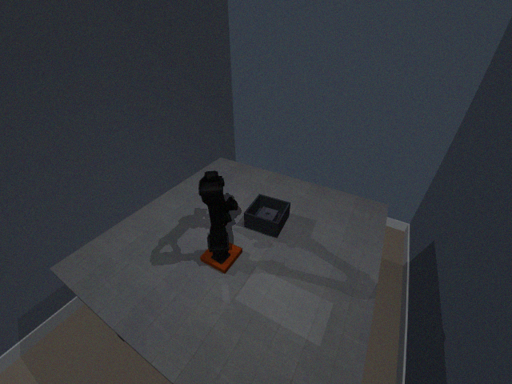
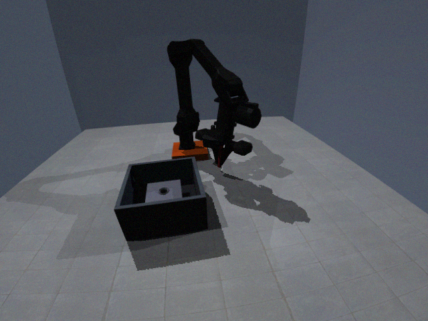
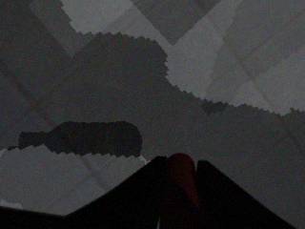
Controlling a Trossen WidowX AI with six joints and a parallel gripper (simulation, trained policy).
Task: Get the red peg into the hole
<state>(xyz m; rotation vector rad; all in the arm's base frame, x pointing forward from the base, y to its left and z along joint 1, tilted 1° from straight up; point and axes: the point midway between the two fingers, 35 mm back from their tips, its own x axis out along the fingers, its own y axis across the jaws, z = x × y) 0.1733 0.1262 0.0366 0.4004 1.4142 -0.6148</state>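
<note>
Now: the light grey plate 170 mm ahead of my gripper tip, 150 mm to the right of it and 10 mm above it. From my gripper tip the other things lie so: dark box 170 mm ahead, 150 mm to the right, 10 mm below; then red peg 30 mm above.
</note>
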